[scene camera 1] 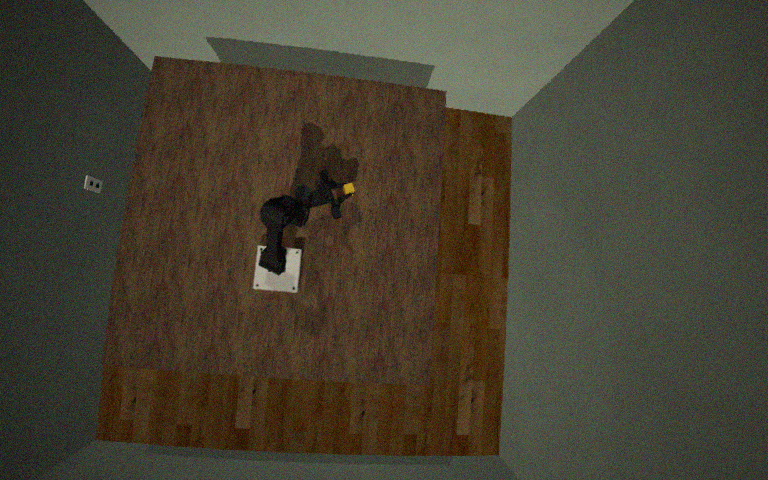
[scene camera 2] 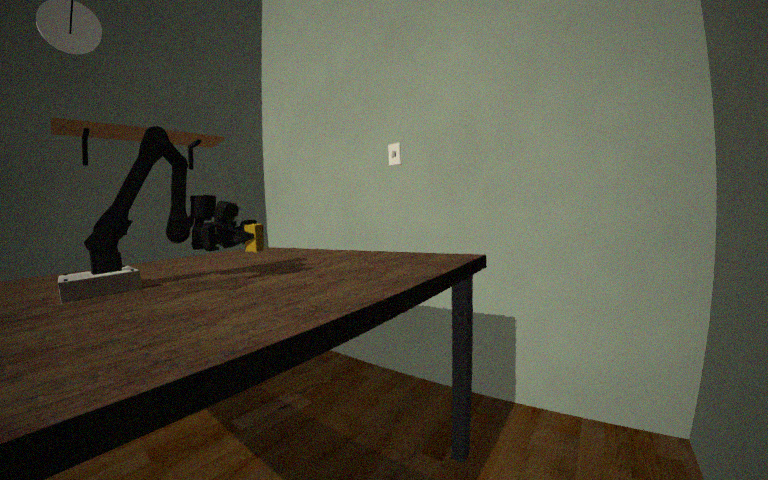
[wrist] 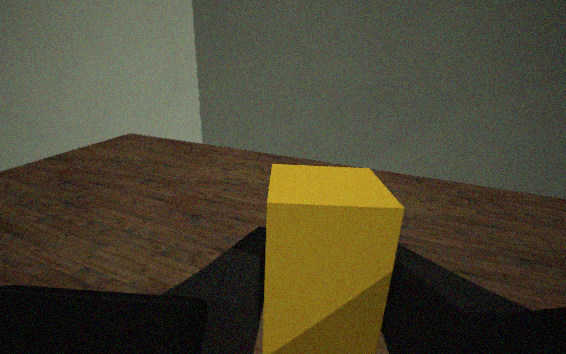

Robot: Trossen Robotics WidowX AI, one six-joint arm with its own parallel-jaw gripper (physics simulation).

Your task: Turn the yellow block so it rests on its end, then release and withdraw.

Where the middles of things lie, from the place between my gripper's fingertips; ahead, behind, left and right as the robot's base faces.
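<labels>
The yellow block [wrist: 332,233] is there for me to see, 1 cm below my hand and 1 cm to the left of it.
</labels>
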